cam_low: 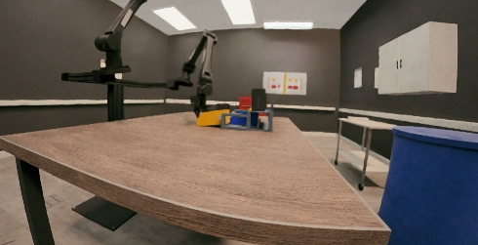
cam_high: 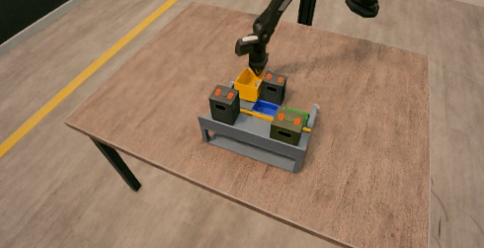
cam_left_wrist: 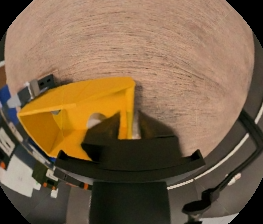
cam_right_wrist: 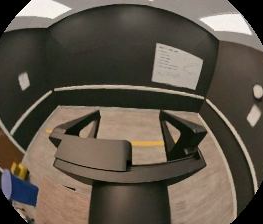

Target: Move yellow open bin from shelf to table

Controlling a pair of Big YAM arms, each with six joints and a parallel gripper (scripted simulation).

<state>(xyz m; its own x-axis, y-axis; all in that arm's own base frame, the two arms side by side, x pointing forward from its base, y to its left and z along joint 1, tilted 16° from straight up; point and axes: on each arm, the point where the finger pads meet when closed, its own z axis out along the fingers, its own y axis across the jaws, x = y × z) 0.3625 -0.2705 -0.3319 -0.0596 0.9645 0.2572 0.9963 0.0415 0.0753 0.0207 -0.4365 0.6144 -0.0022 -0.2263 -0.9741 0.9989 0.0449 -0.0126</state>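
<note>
Now: left hand 80 mm short of the yellow open bin, 10 mm to the right of it and 20 mm below it. Also, from my left hand: grey shelf 260 mm ahead, 140 mm to the left, 40 mm above; dark lidded bin 100 mm ahead, 120 mm to the left, 40 mm above.
</note>
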